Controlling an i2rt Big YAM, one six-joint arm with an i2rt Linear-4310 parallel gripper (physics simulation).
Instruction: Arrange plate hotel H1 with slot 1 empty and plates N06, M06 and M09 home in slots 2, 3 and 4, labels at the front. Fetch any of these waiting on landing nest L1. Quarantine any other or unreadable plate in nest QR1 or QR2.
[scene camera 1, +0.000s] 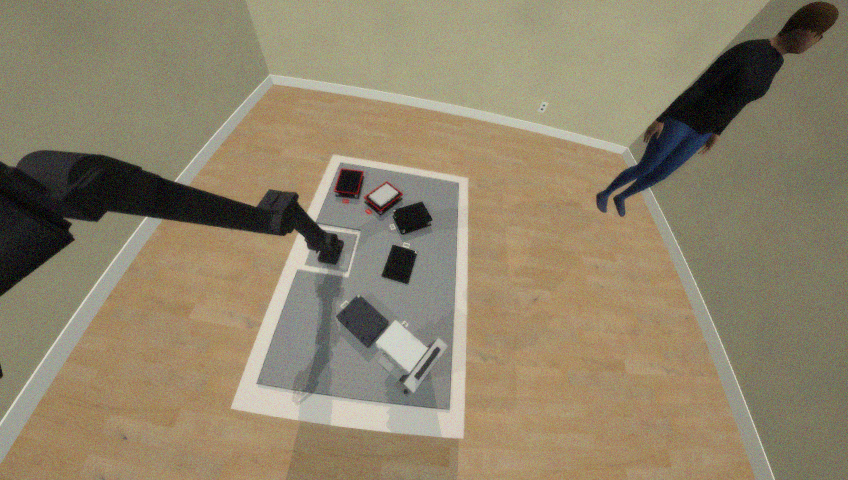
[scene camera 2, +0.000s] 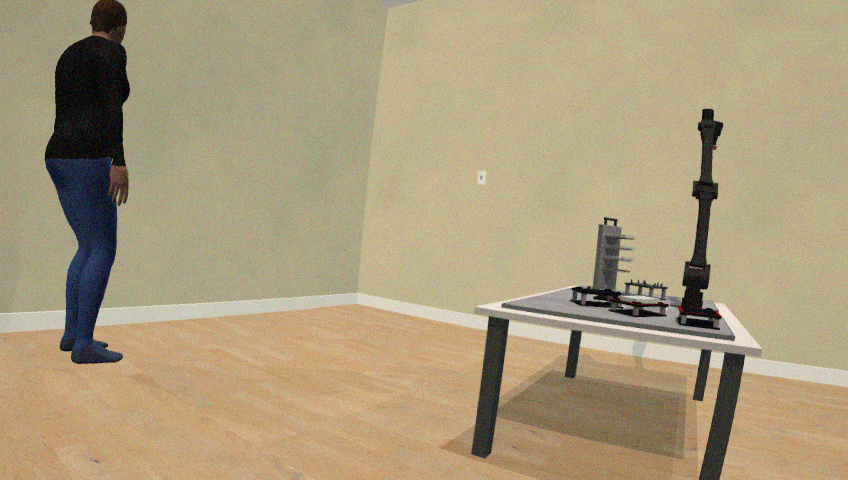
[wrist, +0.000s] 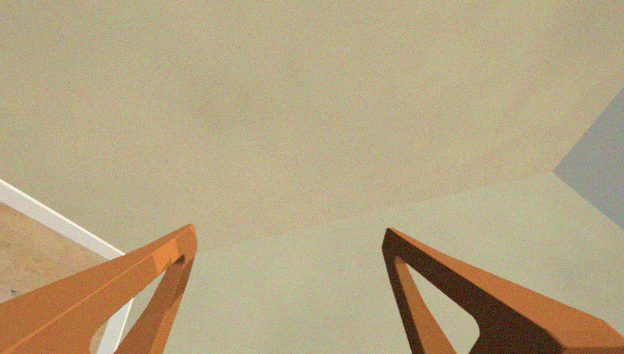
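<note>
The hotel (scene camera 1: 425, 365) (scene camera 2: 607, 255) is a grey tower with several thin shelves. A white flat surface beside the tower shows from above; I cannot tell whether it is a plate or a shelf, nor read slots or labels. A white plate (scene camera 1: 383, 193) lies on one red-rimmed nest (scene camera 1: 383, 209). The other red-rimmed nest (scene camera 1: 349, 183) (scene camera 2: 699, 311) shows a black top with no white plate. Two black nests (scene camera 1: 412, 217) (scene camera 1: 399, 263) and a dark grey one (scene camera 1: 363, 321) stand between these and the hotel. Nest names are unreadable. My gripper (wrist: 294, 236) is open and empty, high above the table, facing walls.
The arm (scene camera 1: 202, 205) (scene camera 2: 703, 226) rises from its base in the white-outlined square at the table's side. The mat (scene camera 1: 309, 356) lies on the white table (scene camera 1: 461, 297). A person (scene camera 1: 708, 95) (scene camera 2: 89, 107) stands on the floor away from the table.
</note>
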